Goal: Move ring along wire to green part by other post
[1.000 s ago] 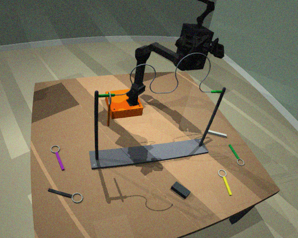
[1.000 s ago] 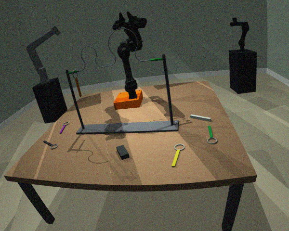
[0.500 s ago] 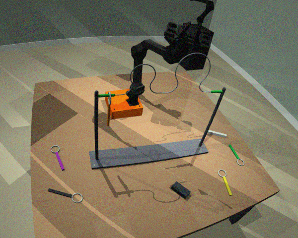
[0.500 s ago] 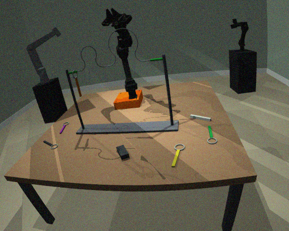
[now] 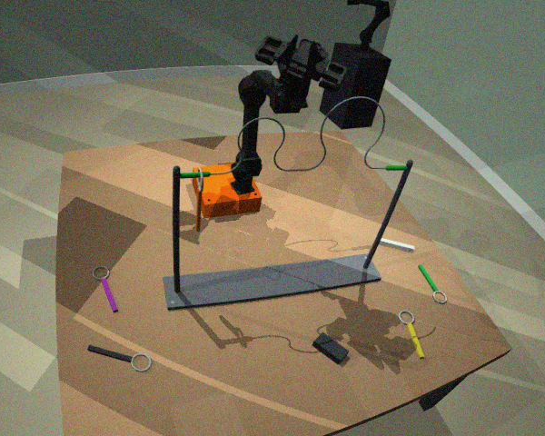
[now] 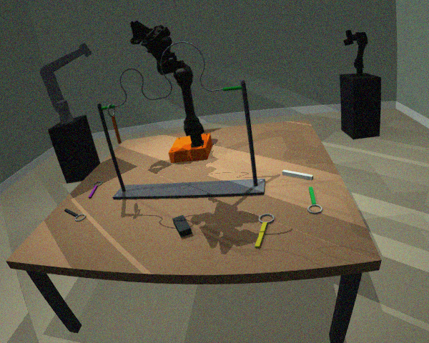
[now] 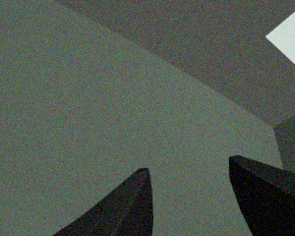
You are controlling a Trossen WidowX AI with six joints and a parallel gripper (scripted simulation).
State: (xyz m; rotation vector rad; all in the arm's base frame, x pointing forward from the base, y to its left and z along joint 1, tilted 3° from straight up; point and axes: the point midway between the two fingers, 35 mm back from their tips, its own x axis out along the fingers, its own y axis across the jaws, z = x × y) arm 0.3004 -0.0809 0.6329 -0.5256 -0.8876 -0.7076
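The ring with orange handle lies 30 mm behind my gripper tip, 170 mm to the right of it and 370 mm below it. The rest, counted from my gripper tip: yellow-handled ring (340 mm ahead, 350 mm to the left, 700 mm below); then black-handled ring (120 mm ahead, 420 mm to the right, 700 mm below); then dark block (280 mm ahead, 80 mm to the left, 700 mm below).
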